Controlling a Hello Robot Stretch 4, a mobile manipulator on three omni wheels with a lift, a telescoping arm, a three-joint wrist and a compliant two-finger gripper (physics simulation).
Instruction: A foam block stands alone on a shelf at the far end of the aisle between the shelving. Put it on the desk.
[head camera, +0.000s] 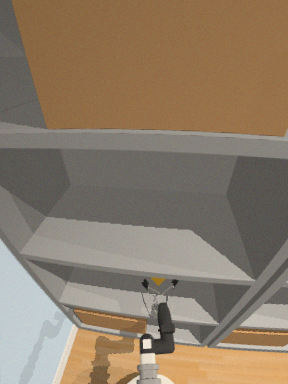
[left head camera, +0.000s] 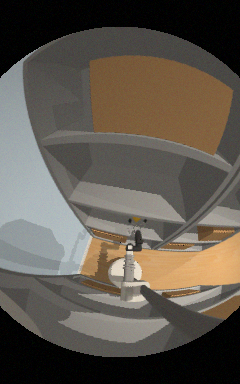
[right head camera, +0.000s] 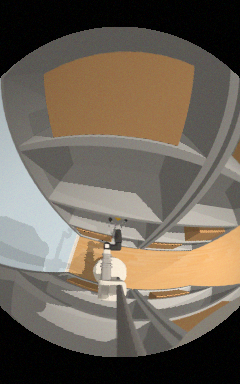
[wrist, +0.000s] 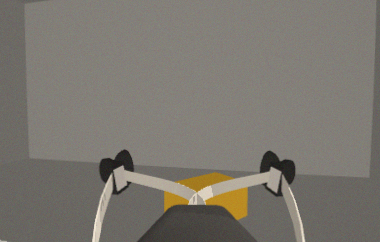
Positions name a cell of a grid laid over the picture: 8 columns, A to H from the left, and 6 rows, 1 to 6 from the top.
Labels:
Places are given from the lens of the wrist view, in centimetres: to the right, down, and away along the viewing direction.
my gripper (wrist: E5): 1, 5, 25
yellow foam block (wrist: E5): 6, 10, 29

